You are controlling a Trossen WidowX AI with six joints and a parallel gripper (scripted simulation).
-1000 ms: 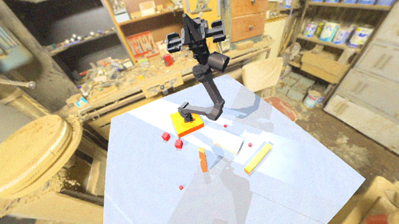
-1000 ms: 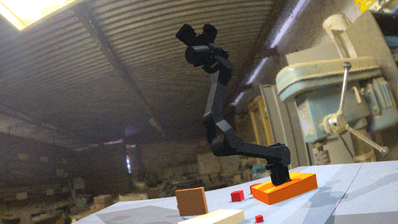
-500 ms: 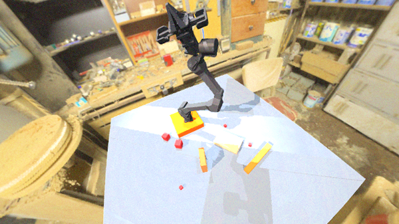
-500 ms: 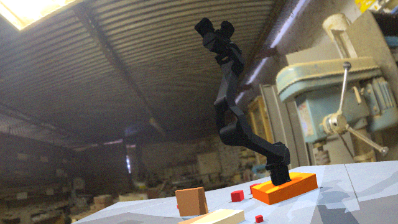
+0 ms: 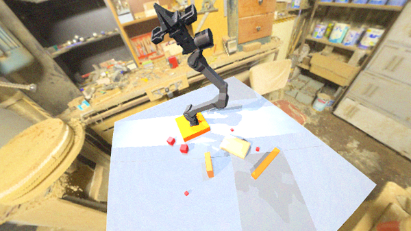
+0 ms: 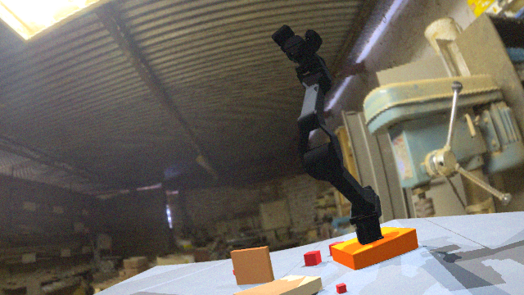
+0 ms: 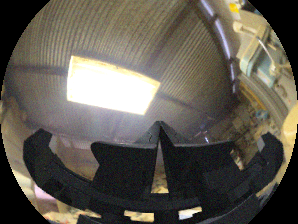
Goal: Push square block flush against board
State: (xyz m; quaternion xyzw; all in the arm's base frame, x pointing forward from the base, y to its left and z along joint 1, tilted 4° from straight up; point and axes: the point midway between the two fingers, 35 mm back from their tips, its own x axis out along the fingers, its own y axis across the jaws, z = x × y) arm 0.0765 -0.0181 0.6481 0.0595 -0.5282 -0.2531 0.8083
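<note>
The orange-brown square block is 21 cm ahead of my gripper tip, 4 cm to the left of it and 67 cm below it. The rest, counted from my gripper tip: pale block (13 cm ahead, 22 cm to the left, 71 cm below); then long yellow-orange bar (29 cm ahead, 34 cm to the left, 71 cm below).
</note>
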